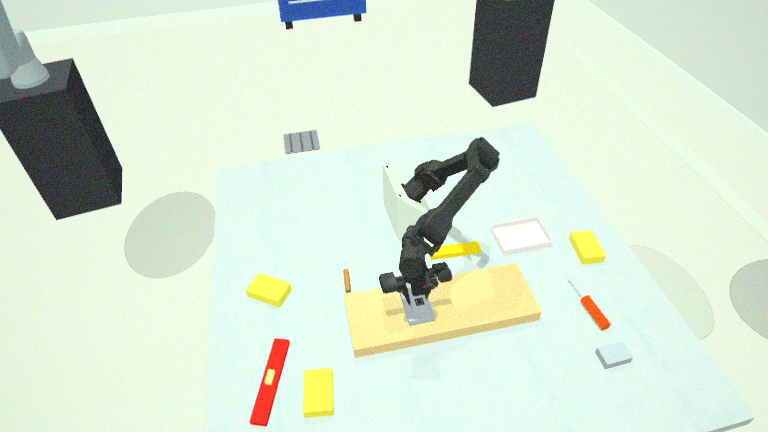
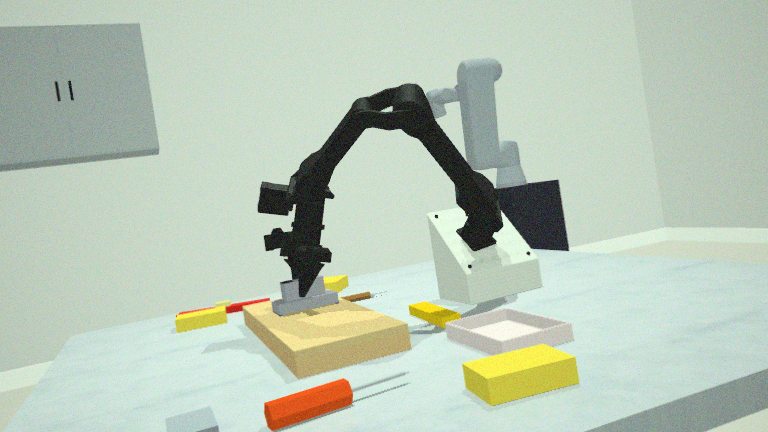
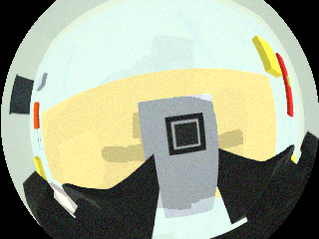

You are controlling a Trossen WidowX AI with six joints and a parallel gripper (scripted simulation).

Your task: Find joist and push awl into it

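Now: gripper tip 150 mm past the pale pink tray, 430 mm to the right of it and 50 mm above it. From my gripper tip the other things lie so: yellow bar: 170 mm behind, 210 mm to the left, 60 mm below; then grey stud finder: 10 mm ahead, 20 mm above; then awl: 220 mm behind, 140 mm to the right, 60 mm below.
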